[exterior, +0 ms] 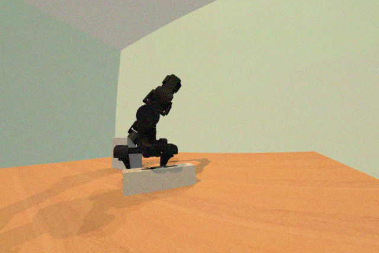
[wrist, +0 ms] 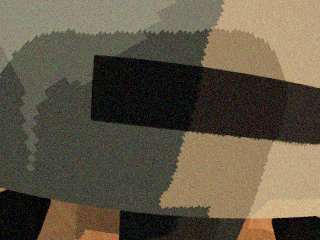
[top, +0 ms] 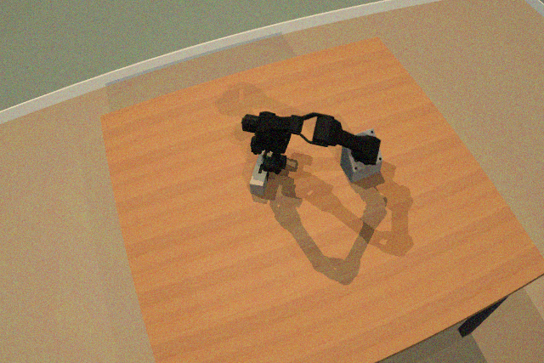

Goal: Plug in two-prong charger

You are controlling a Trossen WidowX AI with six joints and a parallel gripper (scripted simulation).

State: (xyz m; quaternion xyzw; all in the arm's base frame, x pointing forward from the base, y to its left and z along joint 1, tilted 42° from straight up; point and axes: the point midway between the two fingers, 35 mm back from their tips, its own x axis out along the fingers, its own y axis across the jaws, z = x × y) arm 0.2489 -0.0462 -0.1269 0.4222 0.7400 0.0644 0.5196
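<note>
The black two-prong charger is 2 cm ahead of my gripper tip, 1 cm to the right of it and 1 cm above it.
</note>
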